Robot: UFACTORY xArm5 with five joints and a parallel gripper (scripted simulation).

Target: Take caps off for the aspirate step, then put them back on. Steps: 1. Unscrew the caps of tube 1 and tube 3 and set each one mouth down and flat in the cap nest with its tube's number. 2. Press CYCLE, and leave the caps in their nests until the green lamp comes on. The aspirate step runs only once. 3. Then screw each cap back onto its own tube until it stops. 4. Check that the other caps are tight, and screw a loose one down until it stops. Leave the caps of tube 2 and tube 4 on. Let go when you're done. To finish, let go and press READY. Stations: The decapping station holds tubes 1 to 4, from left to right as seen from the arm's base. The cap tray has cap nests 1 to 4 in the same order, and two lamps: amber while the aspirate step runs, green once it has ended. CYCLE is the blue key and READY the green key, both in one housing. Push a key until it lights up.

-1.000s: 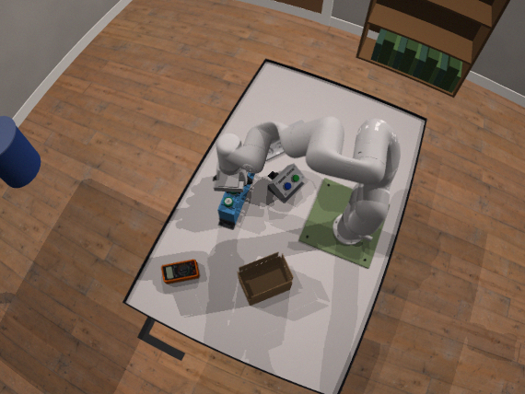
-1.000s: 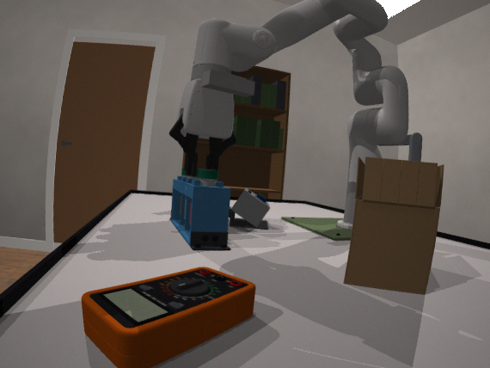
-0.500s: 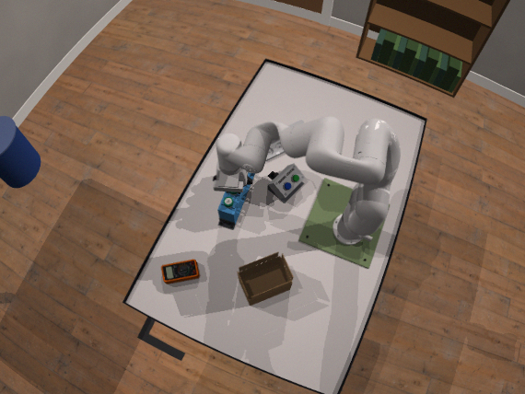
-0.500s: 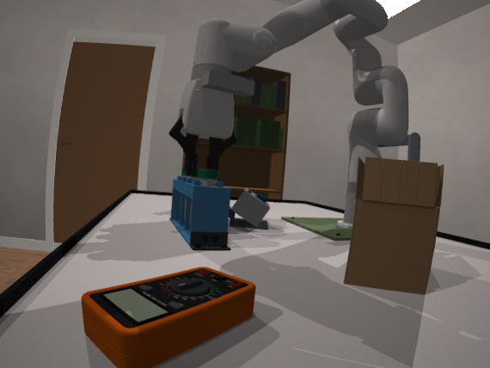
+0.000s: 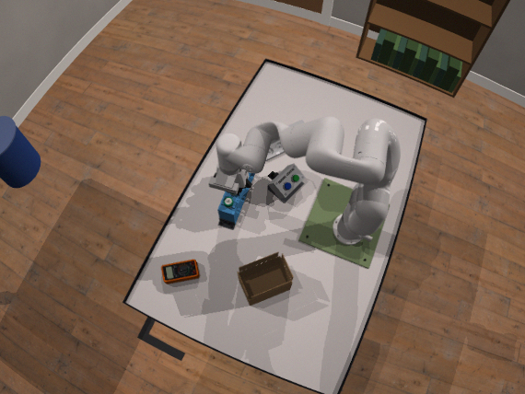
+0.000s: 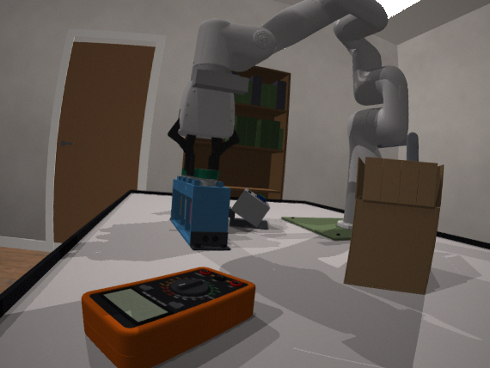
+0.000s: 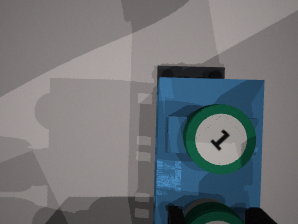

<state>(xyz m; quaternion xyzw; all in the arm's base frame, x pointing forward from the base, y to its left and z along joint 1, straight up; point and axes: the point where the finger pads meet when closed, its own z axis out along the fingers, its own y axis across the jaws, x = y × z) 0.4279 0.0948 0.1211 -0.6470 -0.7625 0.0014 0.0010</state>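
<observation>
My hand is 170 mm to the left of the green key, 170 mm past it and 60 mm above it. From my hand the other things lie so: blue key (160 mm behind, 120 mm to the right, 60 mm below); cardboard box (240 mm behind, 230 mm to the left, 60 mm below); grey key housing (150 mm behind, 140 mm to the right, 80 mm below).
</observation>
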